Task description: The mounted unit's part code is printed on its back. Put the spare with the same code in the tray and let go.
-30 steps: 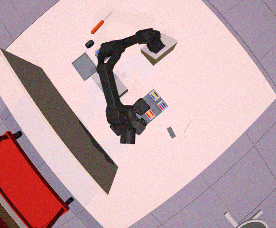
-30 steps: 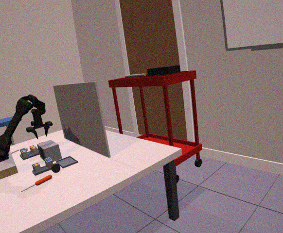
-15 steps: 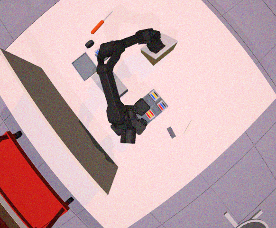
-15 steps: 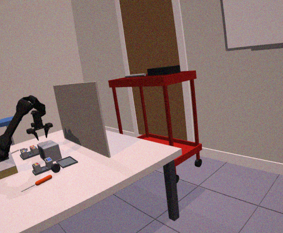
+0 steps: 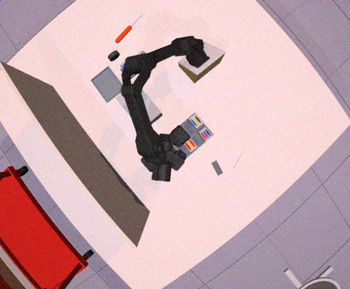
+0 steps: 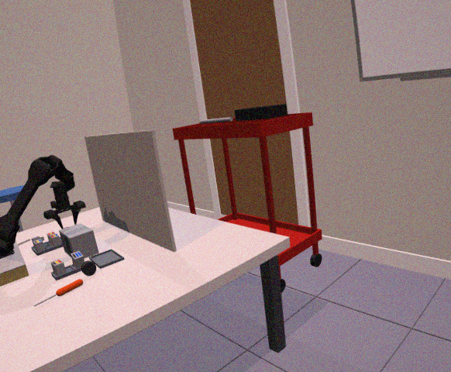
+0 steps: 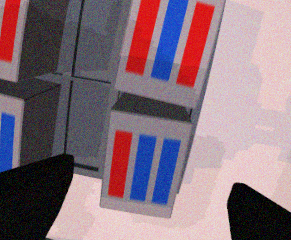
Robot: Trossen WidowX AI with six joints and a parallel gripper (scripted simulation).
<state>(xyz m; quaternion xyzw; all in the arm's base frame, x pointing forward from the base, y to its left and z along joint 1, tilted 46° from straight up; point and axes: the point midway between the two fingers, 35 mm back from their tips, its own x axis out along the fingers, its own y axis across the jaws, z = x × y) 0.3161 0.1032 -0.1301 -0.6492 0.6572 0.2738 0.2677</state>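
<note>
Now: the flat grey tray 10 mm ahead of my gripper tip, 370 mm to the right of it and 60 mm below it. Also, from my gripper tip: thin rod (190 mm behind, 240 mm to the left, 60 mm below); rack (80 mm behind, 20 mm to the left, 60 mm below); mounted unit (30 mm behind, 180 mm to the right, 20 mm below).
</note>
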